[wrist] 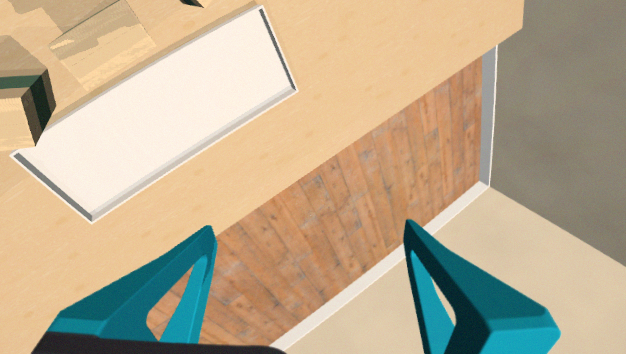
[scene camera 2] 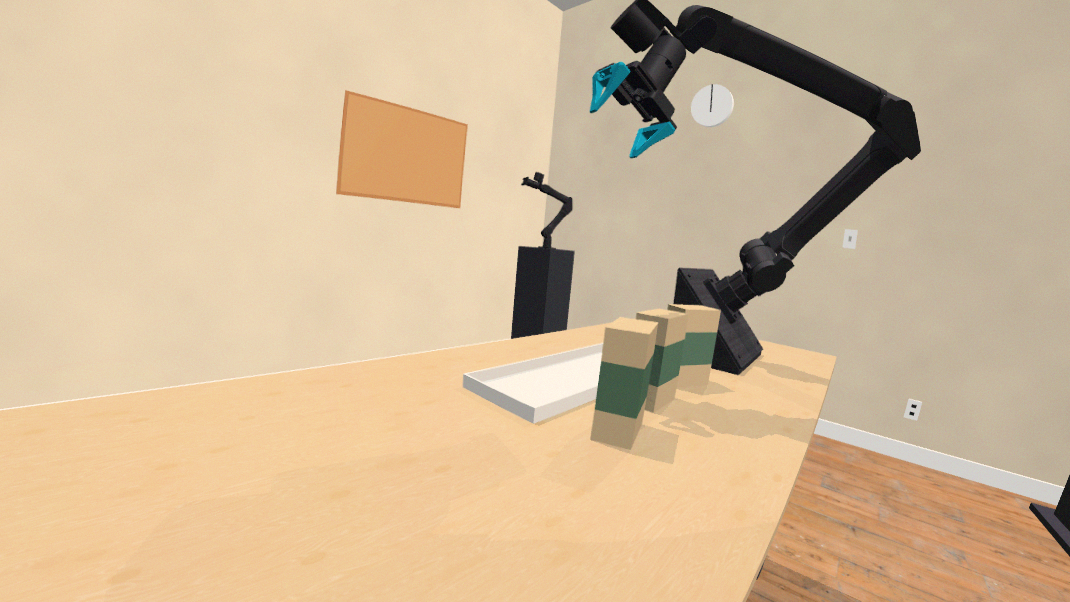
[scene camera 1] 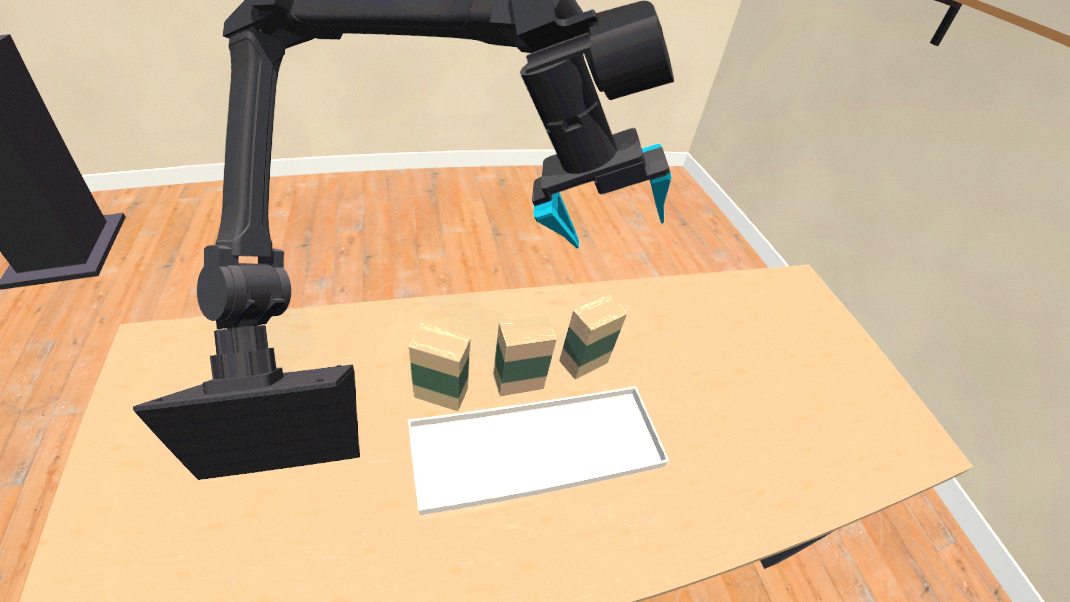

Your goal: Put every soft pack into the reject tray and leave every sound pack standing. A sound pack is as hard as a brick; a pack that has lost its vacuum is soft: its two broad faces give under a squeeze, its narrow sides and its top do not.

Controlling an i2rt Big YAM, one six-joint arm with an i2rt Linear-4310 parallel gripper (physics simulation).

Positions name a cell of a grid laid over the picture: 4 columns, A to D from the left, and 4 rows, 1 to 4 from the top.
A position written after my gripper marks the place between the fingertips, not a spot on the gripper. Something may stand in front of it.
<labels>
My gripper shows in the wrist view (B3), in scene camera 2 (C1) and in scene camera 1 (C2). A white reject tray shows in the wrist view (A2), in scene camera 2 (C3) and in scene camera 1 (B4).
</labels>
